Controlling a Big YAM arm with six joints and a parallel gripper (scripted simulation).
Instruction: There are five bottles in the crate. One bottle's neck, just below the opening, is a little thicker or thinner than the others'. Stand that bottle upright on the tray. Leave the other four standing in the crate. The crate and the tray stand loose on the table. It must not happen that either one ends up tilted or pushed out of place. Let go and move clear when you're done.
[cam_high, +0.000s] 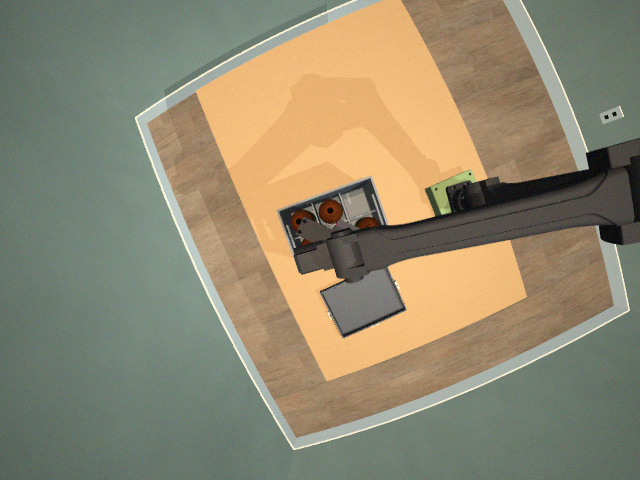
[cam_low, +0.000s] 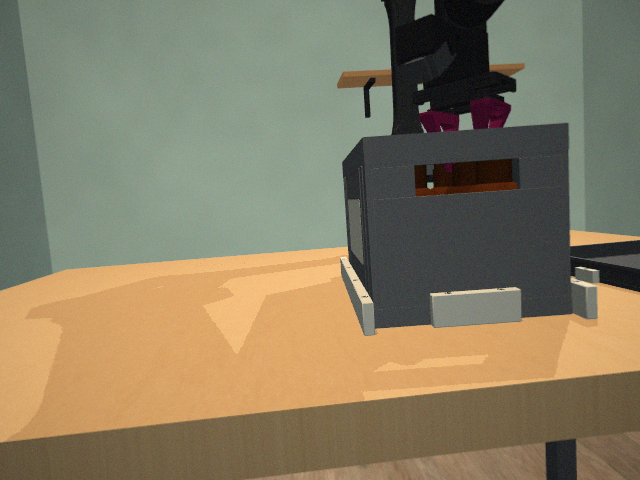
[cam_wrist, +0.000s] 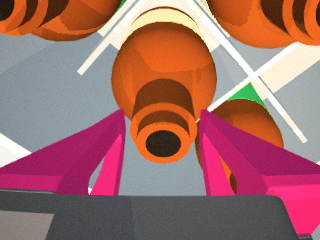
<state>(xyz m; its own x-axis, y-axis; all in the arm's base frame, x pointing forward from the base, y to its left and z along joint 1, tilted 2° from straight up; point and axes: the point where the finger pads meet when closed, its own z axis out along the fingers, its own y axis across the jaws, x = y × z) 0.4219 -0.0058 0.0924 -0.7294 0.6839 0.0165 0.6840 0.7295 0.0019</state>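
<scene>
Now: hand 70 mm above the dark grey crate and 50 mm to the left of it. The rest, counted from my hand: grey tray (240 mm to the left, 140 mm below, 10 mm behind).
</scene>
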